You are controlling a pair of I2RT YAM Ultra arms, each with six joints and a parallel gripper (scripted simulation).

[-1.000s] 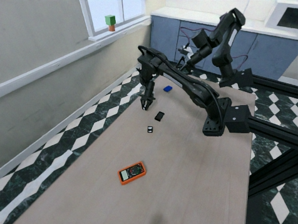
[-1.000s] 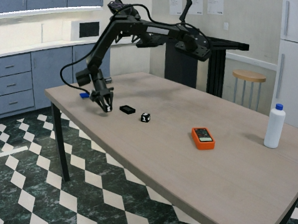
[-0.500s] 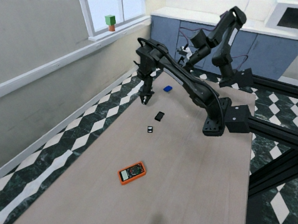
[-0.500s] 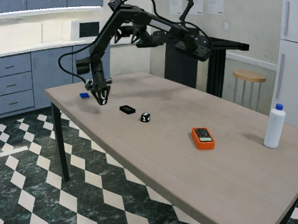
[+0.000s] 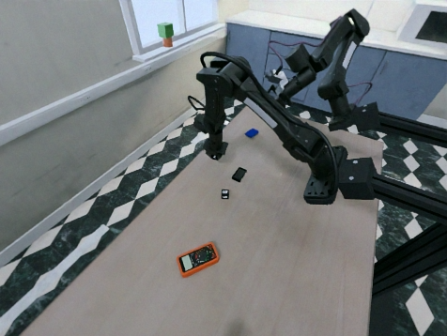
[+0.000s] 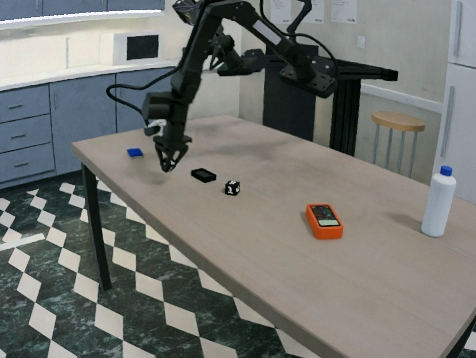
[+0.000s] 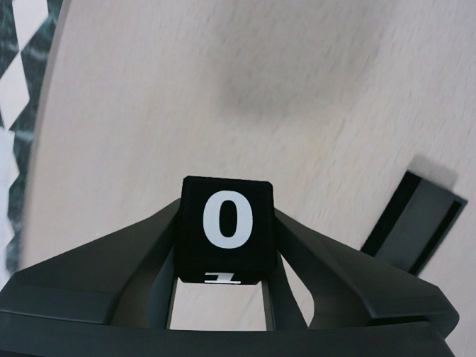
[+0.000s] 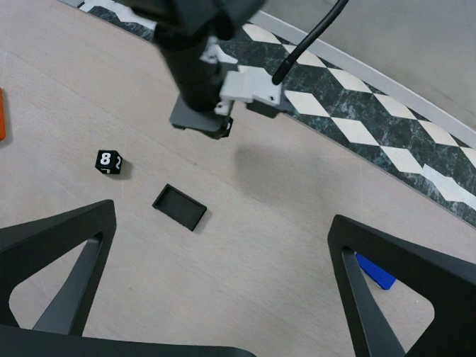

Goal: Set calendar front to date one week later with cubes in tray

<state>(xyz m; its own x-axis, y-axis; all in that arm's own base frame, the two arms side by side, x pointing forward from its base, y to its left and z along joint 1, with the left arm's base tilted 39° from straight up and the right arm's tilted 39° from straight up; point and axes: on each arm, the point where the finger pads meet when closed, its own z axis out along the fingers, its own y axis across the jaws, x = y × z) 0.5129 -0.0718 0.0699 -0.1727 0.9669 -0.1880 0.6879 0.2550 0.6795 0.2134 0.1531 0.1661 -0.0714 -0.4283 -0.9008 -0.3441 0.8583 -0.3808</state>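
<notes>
Right now my left hand is 13 cm past the black calendar tray, 1 cm to the left of it and 5 cm above it. Round my left hand: flat blue object 5 cm behind, 34 cm to the right, 5 cm below; white bottle 40 cm behind, 65 cm to the left, 2 cm above.
</notes>
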